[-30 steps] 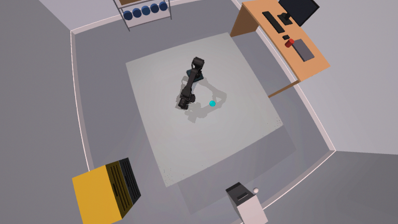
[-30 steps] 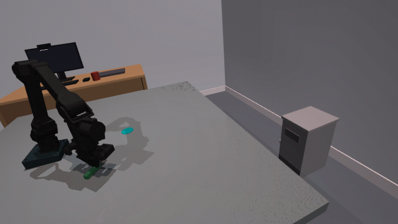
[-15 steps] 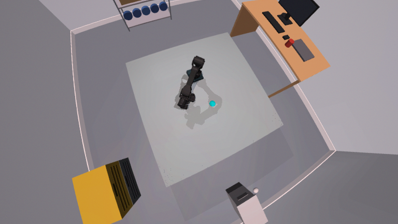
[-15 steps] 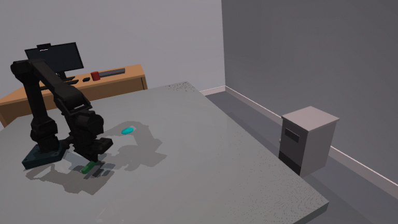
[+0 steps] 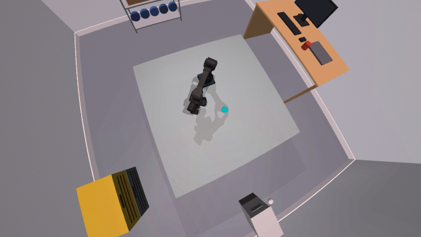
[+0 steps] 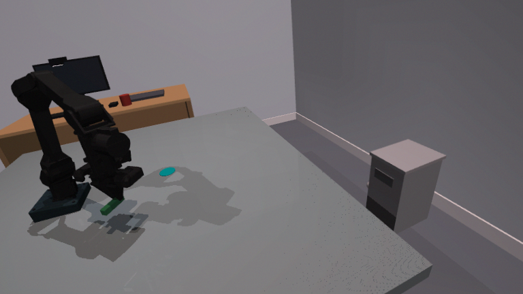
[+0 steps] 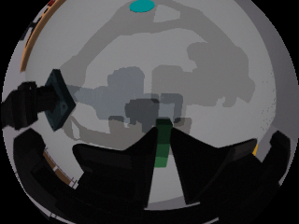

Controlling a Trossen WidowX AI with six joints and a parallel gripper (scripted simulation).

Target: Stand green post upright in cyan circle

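Right now the cyan circle is 22 cm to the left of my gripper tip, 14 cm ahead of it and 8 cm below it. Also, from my gripper tip: green post: 2 cm to the right, 1 cm behind.
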